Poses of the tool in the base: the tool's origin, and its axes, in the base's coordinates. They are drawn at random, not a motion.
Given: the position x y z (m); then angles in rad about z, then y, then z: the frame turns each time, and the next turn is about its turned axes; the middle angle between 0 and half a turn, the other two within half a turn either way.
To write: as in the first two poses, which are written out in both.
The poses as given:
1: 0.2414, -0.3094, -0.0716, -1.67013, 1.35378, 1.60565
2: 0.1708, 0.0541, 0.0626, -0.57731, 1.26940, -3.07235
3: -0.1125, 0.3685, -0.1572, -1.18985, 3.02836, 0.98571
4: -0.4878, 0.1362, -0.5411, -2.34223, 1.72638, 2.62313
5: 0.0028, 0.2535, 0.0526, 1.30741, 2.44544, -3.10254
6: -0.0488, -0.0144, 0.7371, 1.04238, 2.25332, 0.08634
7: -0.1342, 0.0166, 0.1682, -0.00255, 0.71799, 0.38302
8: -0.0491, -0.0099, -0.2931, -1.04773, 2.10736, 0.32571
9: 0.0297, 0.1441, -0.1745, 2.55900, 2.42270, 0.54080
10: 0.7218, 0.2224, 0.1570, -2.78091, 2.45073, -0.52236
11: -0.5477, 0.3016, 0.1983, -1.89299, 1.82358, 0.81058
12: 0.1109, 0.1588, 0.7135, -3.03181, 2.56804, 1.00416
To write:
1:
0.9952, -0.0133, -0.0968, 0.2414
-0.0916, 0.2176, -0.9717, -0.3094
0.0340, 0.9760, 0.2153, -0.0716
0, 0, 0, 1

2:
-0.2859, -0.5273, 0.8002, 0.1708
0.1037, -0.8471, -0.5212, 0.0541
0.9526, -0.0661, 0.2969, 0.0626
0, 0, 0, 1

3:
0.5699, 0.8207, 0.0420, -0.1125
0.8194, -0.5636, -0.1049, 0.3685
-0.0624, 0.0942, -0.9936, -0.1572
0, 0, 0, 1

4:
0.2614, -0.6762, -0.6887, -0.4878
-0.4420, 0.5505, -0.7083, 0.1362
0.8581, 0.4896, -0.1550, -0.5411
0, 0, 0, 1

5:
0.2373, 0.9570, 0.1670, 0.0028
0.7301, -0.2891, 0.6192, 0.2535
0.6408, -0.0250, -0.7673, 0.0526
0, 0, 0, 1

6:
-0.3913, -0.8330, 0.3912, -0.0488
-0.4992, 0.5493, 0.6701, -0.0144
-0.7731, 0.0669, -0.6308, 0.7371
0, 0, 0, 1

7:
0.6995, -0.2791, 0.6579, -0.1342
0.3719, 0.9283, -0.0017, 0.0166
-0.6102, 0.2459, 0.7531, 0.1682
0, 0, 0, 1

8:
0.0353, 0.9025, 0.4293, -0.0491
0.5794, 0.3316, -0.7446, -0.0099
-0.8143, 0.2750, -0.5112, -0.2931
0, 0, 0, 1

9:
0.2555, -0.7952, -0.5499, 0.0297
-0.7849, -0.5027, 0.3623, 0.1441
-0.5646, 0.3390, -0.7525, -0.1745
0, 0, 0, 1

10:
0.4489, 0.6656, -0.5962, 0.7218
0.7025, -0.6752, -0.2249, 0.2224
-0.5522, -0.3179, -0.7707, 0.1570
0, 0, 0, 1

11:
0.7420, 0.5962, -0.3066, -0.5477
-0.0660, -0.3901, -0.9184, 0.3016
-0.6672, 0.7017, -0.2501, 0.1983
0, 0, 0, 1

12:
0.5406, -0.6456, -0.5394, 0.1109
-0.7892, -0.6112, -0.0595, 0.1588
-0.2913, 0.4578, -0.8400, 0.7135
0, 0, 0, 1

